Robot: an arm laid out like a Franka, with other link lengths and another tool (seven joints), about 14 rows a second.
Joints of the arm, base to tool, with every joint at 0 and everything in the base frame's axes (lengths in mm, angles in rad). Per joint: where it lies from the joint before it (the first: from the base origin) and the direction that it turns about. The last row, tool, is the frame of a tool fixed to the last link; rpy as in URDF.
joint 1: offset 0 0 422.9 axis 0 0 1
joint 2: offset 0 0 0 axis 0 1 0
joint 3: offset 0 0 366.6 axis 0 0 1
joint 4: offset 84.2 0 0 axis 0 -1 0
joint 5: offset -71.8 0 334.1 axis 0 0 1
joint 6: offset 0 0 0 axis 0 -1 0
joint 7: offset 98.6 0 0 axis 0 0 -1
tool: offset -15 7 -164.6 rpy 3.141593 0.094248 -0.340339
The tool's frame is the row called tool.
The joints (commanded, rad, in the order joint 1, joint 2, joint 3, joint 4, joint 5, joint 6, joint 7), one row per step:
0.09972 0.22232 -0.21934 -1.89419 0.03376 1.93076 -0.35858
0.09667 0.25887 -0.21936 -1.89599 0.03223 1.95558 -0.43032
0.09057 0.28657 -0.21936 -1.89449 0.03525 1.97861 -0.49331
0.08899 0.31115 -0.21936 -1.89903 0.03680 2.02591 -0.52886
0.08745 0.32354 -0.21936 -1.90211 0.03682 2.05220 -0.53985
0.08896 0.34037 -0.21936 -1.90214 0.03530 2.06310 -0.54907
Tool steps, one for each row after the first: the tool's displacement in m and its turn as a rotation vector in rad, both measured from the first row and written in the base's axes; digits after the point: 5 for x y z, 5 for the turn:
0.00500 -0.00337 -0.01868 0.00545 0.01366 0.06872
0.00984 -0.00782 -0.03175 0.01404 0.01662 0.12357
0.01696 -0.01009 -0.04426 0.01227 -0.00084 0.15747
0.02053 -0.01168 -0.05073 0.00893 -0.01103 0.16761
0.02245 -0.01140 -0.05935 0.00691 -0.00439 0.17957

